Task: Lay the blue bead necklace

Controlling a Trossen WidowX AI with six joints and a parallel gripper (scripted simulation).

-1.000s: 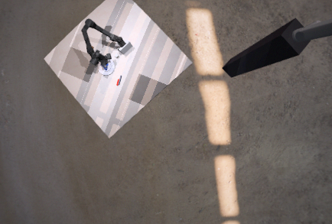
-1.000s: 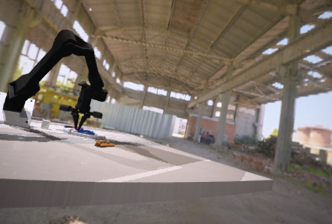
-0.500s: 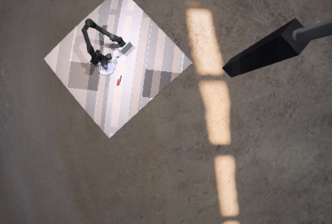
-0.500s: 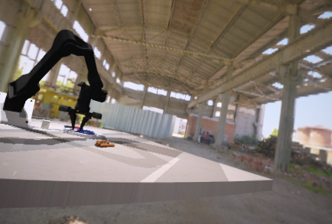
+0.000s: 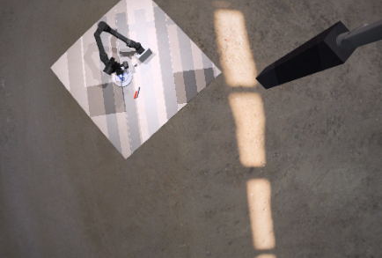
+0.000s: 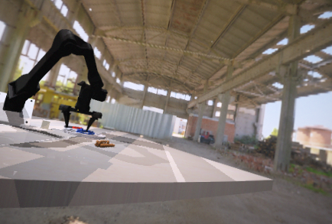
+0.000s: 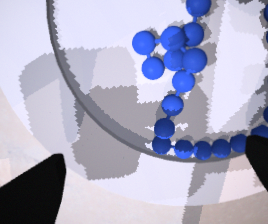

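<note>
My gripper tip is 5 cm short of the round white bead board, 4 cm to the right of it and 1 cm above it. The rest, counted from my gripper tip: small white block: 12 cm behind, 5 cm to the left; then red pen-like object: 7 cm ahead, 27 cm to the left, 1 cm below.
</note>
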